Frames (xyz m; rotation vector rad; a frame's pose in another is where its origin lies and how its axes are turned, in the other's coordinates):
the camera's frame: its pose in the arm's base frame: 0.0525 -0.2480 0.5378 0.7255 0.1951 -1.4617
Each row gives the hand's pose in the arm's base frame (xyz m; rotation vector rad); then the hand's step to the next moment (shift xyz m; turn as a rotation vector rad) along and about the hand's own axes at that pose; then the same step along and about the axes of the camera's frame.
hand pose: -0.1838 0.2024 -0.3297 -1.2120 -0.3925 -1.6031
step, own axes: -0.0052 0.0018 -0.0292 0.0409 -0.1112 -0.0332
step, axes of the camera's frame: 0.0241 -0.0174 0.0013 -0.0433 -0.0863 0.0763
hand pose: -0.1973 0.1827 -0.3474 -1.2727 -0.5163 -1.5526
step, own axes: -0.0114 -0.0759 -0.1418 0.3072 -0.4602 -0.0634
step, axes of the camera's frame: 0.0707 -0.1344 0.0543 -0.2546 -0.2659 0.4179
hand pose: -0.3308 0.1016 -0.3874 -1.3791 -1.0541 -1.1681
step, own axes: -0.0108 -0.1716 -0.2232 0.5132 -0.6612 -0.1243
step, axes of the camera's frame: 0.1289 -0.1657 0.1879 -0.3770 -0.3499 0.6719
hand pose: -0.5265 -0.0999 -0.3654 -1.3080 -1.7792 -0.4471
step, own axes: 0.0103 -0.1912 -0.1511 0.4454 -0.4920 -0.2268
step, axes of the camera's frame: 0.0593 -0.0499 0.2313 -0.2945 -0.1665 0.6144
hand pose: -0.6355 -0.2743 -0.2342 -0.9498 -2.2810 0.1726
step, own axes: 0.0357 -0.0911 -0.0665 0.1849 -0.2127 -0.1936
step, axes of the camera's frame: -0.0176 0.0068 0.1168 -0.1428 0.0113 0.3105
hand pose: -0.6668 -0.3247 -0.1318 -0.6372 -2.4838 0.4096
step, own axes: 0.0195 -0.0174 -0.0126 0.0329 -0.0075 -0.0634
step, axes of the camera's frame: -0.0134 -0.0042 0.0254 -0.0526 0.0295 0.0390
